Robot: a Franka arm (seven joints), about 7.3 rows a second.
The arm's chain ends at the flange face. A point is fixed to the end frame.
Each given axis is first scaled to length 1.
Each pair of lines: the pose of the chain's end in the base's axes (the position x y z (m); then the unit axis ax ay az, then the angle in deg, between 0 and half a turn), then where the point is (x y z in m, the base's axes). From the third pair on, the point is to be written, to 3 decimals.
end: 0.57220 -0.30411 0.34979 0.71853 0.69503 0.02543 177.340
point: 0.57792 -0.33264 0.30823
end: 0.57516 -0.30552 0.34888 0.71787 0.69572 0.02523 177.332
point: 0.58093 -0.33406 0.30733
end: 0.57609 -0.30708 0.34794 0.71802 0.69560 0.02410 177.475
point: 0.582 -0.336 0.306
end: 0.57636 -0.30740 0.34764 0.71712 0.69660 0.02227 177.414
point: 0.582 -0.336 0.306
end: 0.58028 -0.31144 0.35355 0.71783 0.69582 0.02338 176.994
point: 0.586 -0.340 0.312
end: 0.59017 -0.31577 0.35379 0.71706 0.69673 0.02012 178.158
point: 0.595 -0.344 0.312
